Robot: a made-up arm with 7 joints.
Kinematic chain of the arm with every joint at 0, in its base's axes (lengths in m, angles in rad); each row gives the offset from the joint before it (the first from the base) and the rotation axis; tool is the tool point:
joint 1: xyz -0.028 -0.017 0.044 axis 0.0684 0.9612 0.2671
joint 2: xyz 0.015 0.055 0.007 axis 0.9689 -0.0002 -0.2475
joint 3: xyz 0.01 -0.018 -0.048 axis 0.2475 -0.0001 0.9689
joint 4: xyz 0.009 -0.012 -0.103 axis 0.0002 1 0
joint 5: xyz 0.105 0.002 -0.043 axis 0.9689 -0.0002 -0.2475
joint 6: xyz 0.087 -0.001 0.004 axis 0.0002 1 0
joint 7: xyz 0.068 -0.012 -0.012 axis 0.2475 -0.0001 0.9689
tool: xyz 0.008 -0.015 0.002
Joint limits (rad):
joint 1: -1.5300..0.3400
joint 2: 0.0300..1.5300
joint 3: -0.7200..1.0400
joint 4: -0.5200..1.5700
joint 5: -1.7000..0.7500
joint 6: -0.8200..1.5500
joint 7: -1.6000..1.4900
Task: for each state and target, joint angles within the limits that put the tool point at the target. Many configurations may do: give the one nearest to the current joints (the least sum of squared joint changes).
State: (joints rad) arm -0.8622 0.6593 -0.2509 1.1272 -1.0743 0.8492 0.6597
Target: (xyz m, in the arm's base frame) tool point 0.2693 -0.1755 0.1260
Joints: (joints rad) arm -1.3102 0.2794 -0.3477 0.2402 -1.3022 1.2486 0.5746
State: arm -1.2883 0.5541 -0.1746 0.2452 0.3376 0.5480 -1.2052
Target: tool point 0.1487 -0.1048 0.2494
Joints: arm -1.2749 0.5377 -0.1036 -0.5200 0.1367 0.2486 -1.3546
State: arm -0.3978 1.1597 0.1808 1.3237 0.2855 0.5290 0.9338
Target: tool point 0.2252 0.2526 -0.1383
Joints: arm -0.9950 0.8471 0.2089 1.5700 0.2694 1.1830 0.9203
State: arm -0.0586 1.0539 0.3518 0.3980 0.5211 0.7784 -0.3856
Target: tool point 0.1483 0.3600 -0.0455
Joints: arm 0.1712 1.0774 0.7628 0.3872 0.5981 1.0510 -0.4214
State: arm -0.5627 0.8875 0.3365 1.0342 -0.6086 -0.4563 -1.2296
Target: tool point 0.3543 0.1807 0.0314
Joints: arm -0.9267 0.7593 0.1564 0.9602 -0.5464 -0.3342 -1.1450
